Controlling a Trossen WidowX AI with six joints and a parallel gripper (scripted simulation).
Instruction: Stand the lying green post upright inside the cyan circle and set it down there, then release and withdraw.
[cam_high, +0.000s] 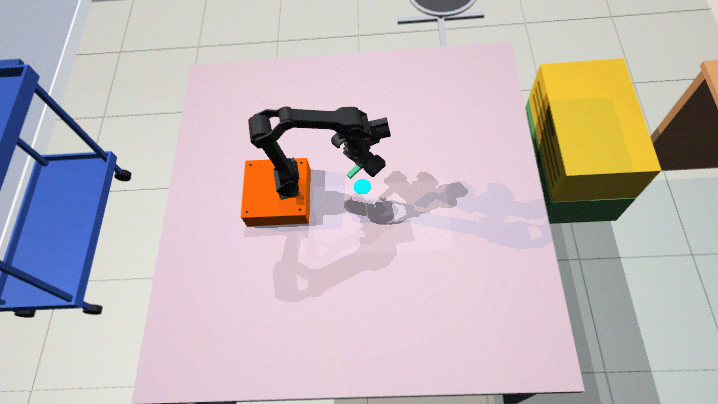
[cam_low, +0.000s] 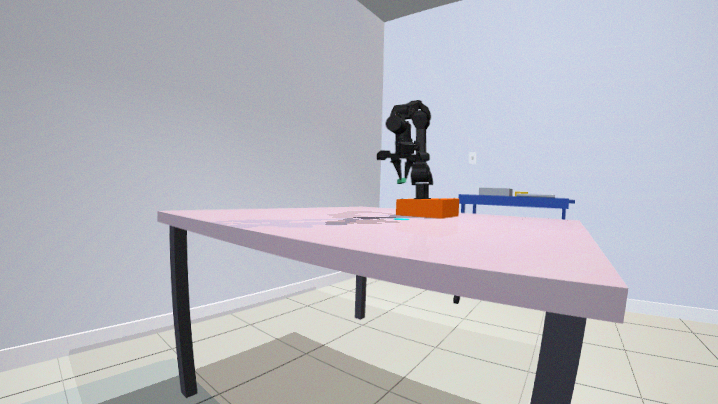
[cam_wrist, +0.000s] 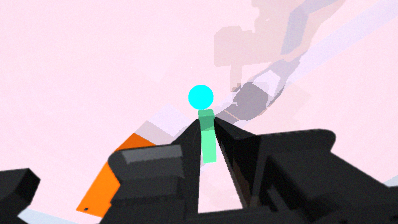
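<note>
The cyan circle lies 1 cm behind my gripper tip and 14 cm below it. Also, from my gripper tip: green post (2 cm behind, 1 cm to the right).
</note>
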